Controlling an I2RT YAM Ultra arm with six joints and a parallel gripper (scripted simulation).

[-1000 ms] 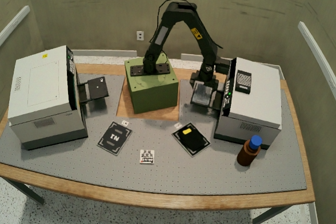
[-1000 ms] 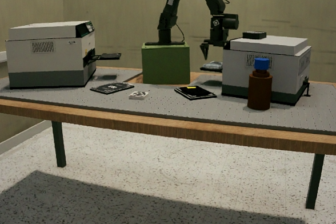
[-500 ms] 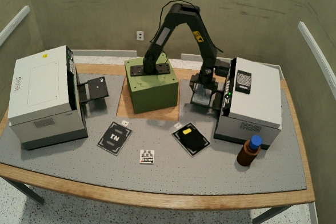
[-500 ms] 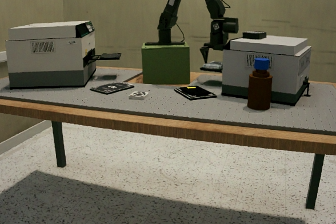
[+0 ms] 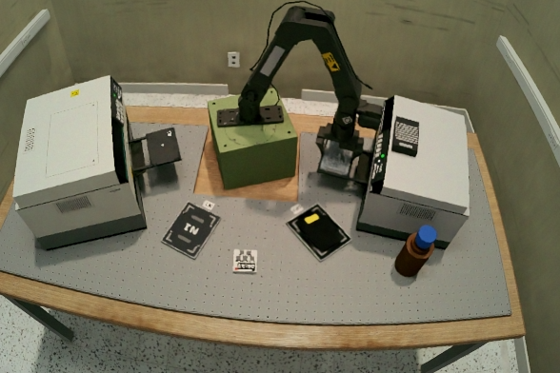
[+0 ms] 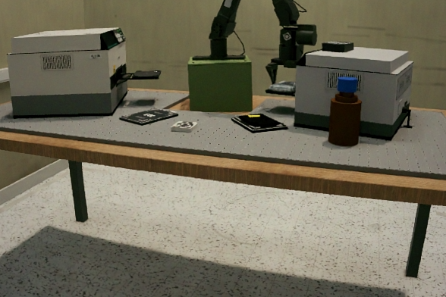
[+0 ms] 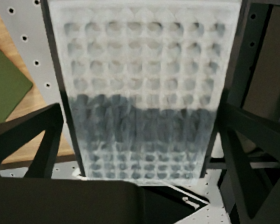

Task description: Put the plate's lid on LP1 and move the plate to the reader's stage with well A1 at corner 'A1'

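Now: the clear well plate 10 mm below my hand. From my hand the other things lie so: lid (220 mm ahead, 80 mm to the right, 80 mm below).
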